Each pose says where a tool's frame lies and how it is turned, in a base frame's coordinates. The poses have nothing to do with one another.
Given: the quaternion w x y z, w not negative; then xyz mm.
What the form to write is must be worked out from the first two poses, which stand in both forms.
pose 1, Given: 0.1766 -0.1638 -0.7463 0.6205 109.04 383.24 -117.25
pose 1, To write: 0.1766 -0.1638 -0.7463 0.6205 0.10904 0.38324 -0.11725
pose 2, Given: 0.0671 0.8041 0.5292 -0.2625 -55.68 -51.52 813.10
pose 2, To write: 0.0671 0.8041 0.5292 -0.2625 -0.05568 -0.05152 0.81310
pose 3, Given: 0.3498 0.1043 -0.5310 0.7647 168.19 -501.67 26.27
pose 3, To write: 0.3498 0.1043 -0.5310 0.7647 0.16819 -0.50167 0.02627
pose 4, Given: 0.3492 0.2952 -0.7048 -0.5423 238.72 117.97 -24.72
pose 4, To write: 0.3492 0.2952 -0.7048 -0.5423 0.23872 0.11797 -0.02472
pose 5, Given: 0.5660 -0.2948 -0.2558 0.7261 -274.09 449.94 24.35
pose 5, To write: 0.5660 -0.2948 -0.2558 0.7261 -0.27409 0.44994 0.02435
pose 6, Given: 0.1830 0.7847 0.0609 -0.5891 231.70 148.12 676.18
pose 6, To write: 0.1830 0.7847 0.0609 -0.5891 0.23170 0.14812 0.67618
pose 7, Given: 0.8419 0.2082 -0.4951 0.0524 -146.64 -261.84 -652.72
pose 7, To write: 0.8419 0.2082 -0.4951 0.0524 -0.14664 -0.26184 -0.65272
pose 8, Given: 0.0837 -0.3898 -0.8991 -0.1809 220.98 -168.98 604.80
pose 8, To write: 0.0837 -0.3898 -0.8991 -0.1809 0.22098 -0.16898 0.60480
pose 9, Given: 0.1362 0.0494 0.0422 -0.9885 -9.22 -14.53 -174.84
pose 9, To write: 0.1362 0.0494 0.0422 -0.9885 -0.00922 -0.01453 -0.17484
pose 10, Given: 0.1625 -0.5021 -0.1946 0.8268 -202.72 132.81 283.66
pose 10, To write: 0.1625 -0.5021 -0.1946 0.8268 -0.20272 0.13281 0.28366
